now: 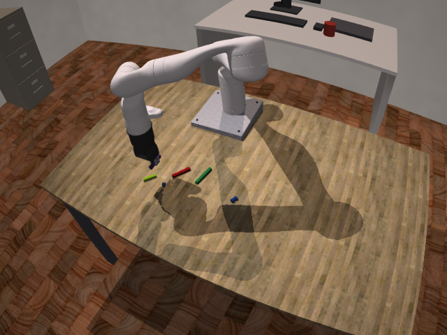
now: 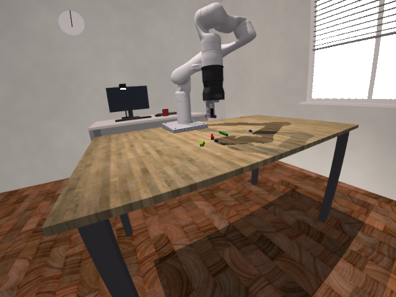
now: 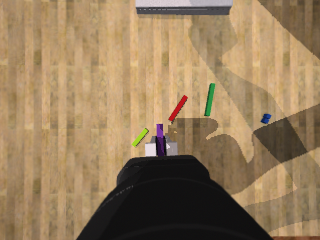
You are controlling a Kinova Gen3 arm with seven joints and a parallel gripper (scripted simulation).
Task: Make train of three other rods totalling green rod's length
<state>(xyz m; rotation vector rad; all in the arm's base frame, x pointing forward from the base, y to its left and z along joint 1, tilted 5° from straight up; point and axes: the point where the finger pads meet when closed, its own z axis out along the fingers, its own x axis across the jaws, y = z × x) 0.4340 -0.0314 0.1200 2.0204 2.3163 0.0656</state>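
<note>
Now: the lime rod 1 cm ahead of my hand, 5 cm to the right of it and 11 cm below it. Round my hand: green rod: 10 cm behind, 12 cm to the left, 11 cm below; red rod: 7 cm behind, 4 cm to the left, 11 cm below; purple rod: 1 cm below.
</note>
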